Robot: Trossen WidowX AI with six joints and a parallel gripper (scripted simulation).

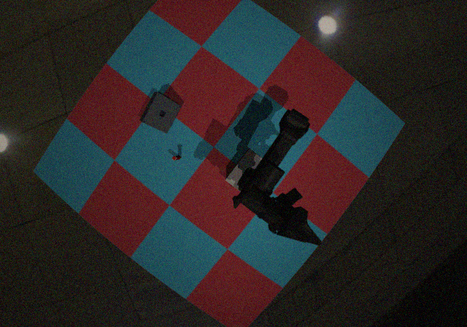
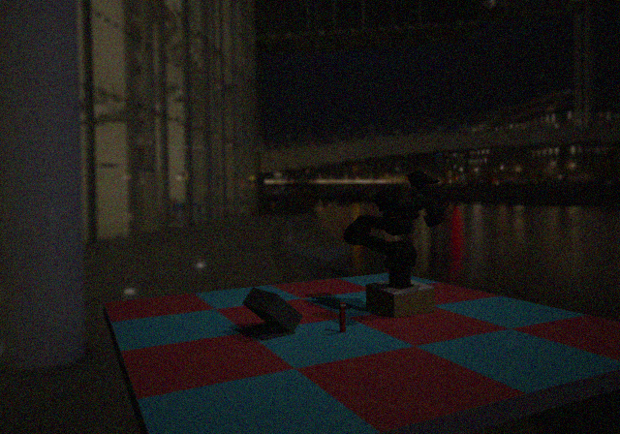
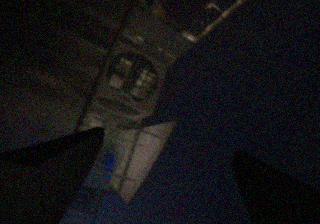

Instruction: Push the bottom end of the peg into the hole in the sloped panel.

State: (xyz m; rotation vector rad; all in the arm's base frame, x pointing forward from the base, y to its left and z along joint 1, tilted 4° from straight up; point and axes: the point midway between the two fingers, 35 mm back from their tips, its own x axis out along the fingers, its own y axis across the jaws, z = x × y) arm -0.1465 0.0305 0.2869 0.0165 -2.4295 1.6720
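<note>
The red peg lies 47 cm ahead of my gripper tip, 4 cm to the left of it and 32 cm below it. The rest, counted from my gripper tip: grey sloped panel 62 cm ahead, 9 cm to the right, 32 cm below.
</note>
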